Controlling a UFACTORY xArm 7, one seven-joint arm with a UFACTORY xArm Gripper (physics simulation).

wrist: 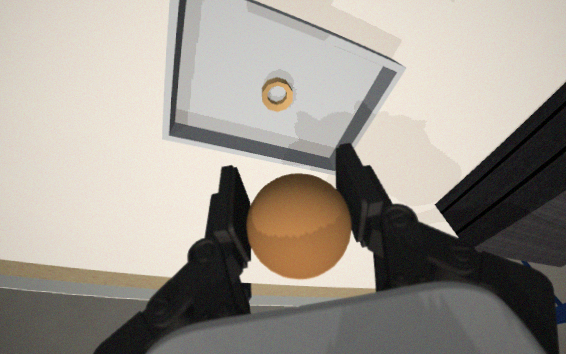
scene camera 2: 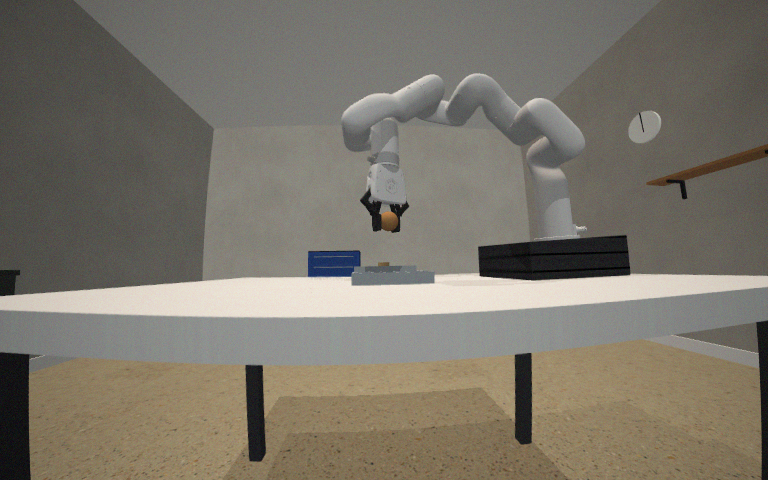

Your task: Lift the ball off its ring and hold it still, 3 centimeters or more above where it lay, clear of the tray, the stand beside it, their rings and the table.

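Seen in the pictures: gripper, fingertip midpoint: (wrist: 289, 175) (scene camera 2: 386, 231); arm's base at its link origin: (scene camera 2: 556, 240).
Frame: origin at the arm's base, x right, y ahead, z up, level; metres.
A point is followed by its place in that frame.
Observation:
The orange ball (scene camera 2: 389, 221) @(x -0.097, y 0.502, z 0.047 m) (wrist: 300, 225) @(x -0.055, y 0.515, z 0.066 m) is between the two black fingers of my gripper (scene camera 2: 386, 227) @(x -0.064, y 0.509, z 0.026 m) (wrist: 289, 175) @(x -0.064, y 0.509, z 0.026 m), which is shut on it. The ball hangs in the air, well above the grey tray (scene camera 2: 393, 277) @(x -0.134, y 0.497, z -0.088 m) (wrist: 250, 148) @(x -0.129, y 0.507, z -0.085 m) and the white table (scene camera 2: 169, 300) @(x -0.406, y 0.795, z -0.105 m) (wrist: 75, 150) @(x -0.210, y 0.683, z -0.105 m), touching neither. A tan ring (wrist: 277, 107) @(x -0.080, y 0.497, z -0.092 m) stands inside the tray in the wrist view, with no ball on it. In the scene view a small tan piece (scene camera 2: 383, 263) @(x 0.105, y 0.519, z -0.054 m) shows just above the tray's rim; I cannot tell whether it is this ring. I cannot make out the stand.
The black base block (scene camera 2: 552, 259) @(x -0.140, y 0.117, z -0.058 m) (wrist: 505, 185) @(x -0.047, y 0.179, z -0.056 m) under the arm stands on the right of the table. A blue box (scene camera 2: 334, 263) shows behind the table, left of the tray. A wooden shelf (scene camera 2: 713, 165) and a round clock (scene camera 2: 651, 125) are on the right wall.

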